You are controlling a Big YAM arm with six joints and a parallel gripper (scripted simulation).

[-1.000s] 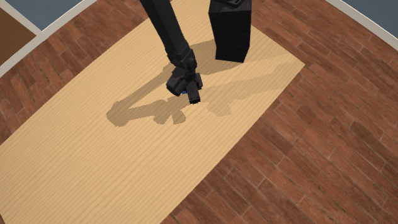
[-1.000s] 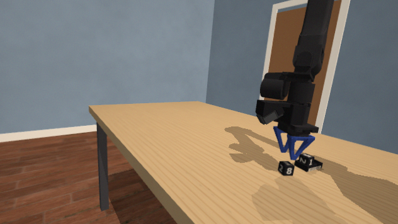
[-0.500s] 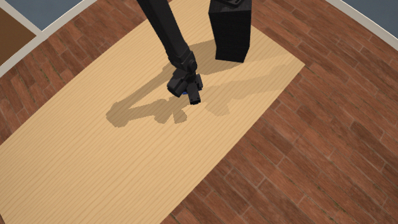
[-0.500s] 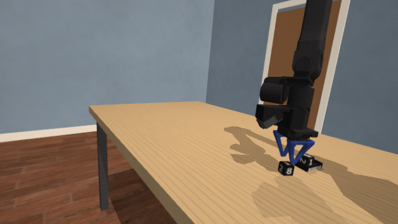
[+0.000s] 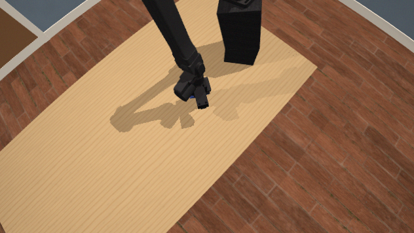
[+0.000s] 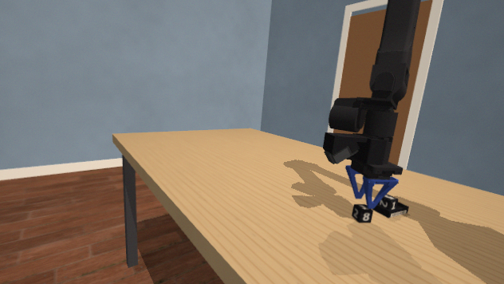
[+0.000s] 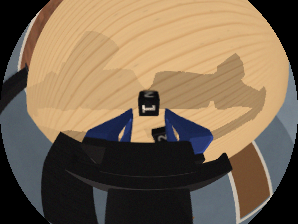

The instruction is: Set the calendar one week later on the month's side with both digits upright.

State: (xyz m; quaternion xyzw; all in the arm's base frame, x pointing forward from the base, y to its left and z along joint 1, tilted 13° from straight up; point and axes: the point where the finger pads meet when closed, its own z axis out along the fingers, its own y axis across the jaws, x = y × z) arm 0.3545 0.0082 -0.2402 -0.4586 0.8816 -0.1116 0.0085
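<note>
The black date cube is 30 mm below my hand. Round my hand: black tray: 100 mm to the right, 40 mm below, 30 mm behind; then black cube: 90 mm to the right, 20 mm below, 20 mm behind.
</note>
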